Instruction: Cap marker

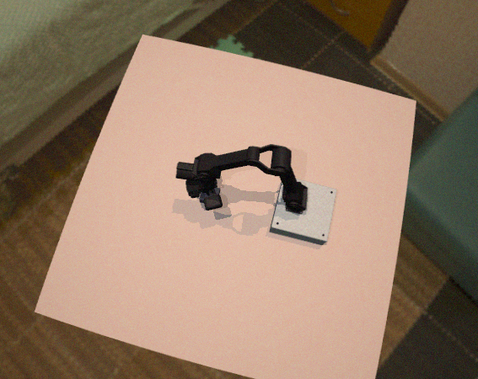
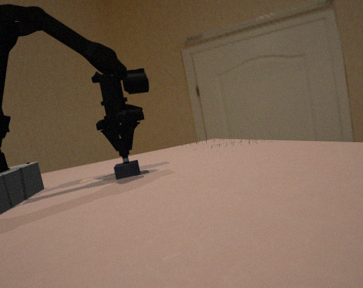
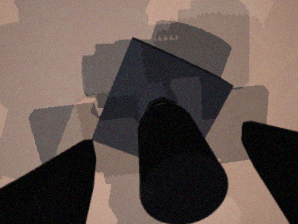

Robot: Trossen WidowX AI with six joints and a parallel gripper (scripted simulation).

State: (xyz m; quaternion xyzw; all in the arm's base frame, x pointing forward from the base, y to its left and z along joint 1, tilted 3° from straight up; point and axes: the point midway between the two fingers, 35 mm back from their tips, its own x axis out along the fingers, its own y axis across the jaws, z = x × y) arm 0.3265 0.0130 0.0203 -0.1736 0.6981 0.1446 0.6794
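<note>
Right now my gripper tip is 10 mm below the dark cap. Round my gripper tip: holder block: 50 mm below.
</note>
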